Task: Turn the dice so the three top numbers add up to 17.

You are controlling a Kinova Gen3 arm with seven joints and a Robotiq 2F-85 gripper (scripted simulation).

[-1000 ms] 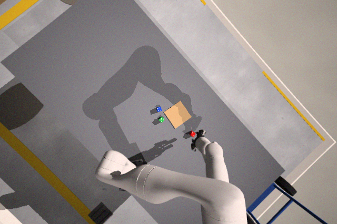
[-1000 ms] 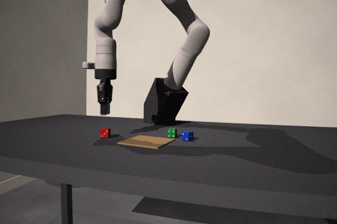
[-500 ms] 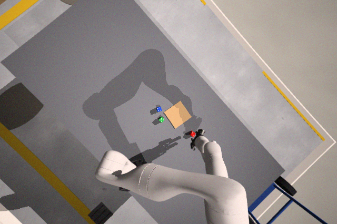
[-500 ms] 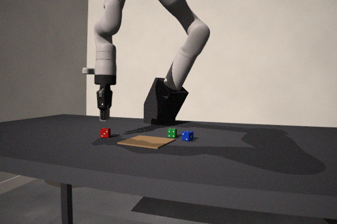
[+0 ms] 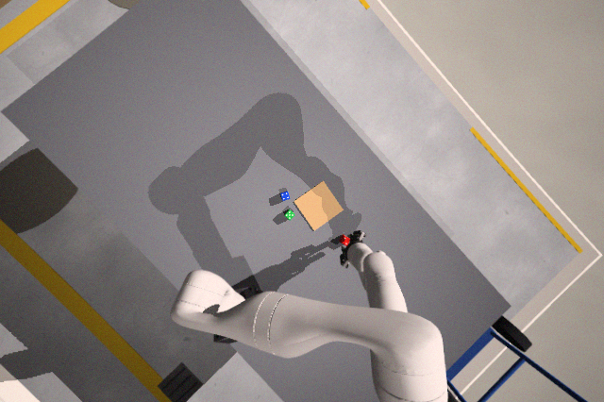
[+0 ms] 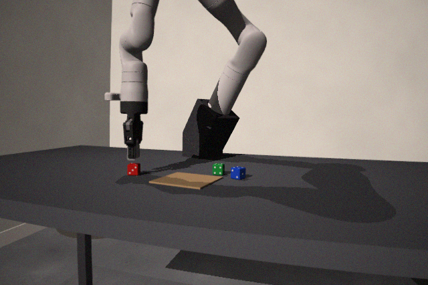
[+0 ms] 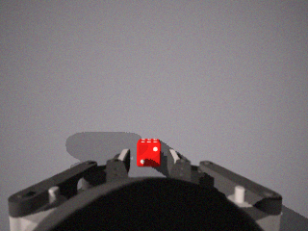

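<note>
My hand is 50 mm above the red die. Also, from my hand: green die: 220 mm to the left, 100 mm behind, 50 mm below; then tan mat: 170 mm to the left, 60 mm below, 10 mm ahead; then blue die: 280 mm to the left, 60 mm behind, 50 mm below.
</note>
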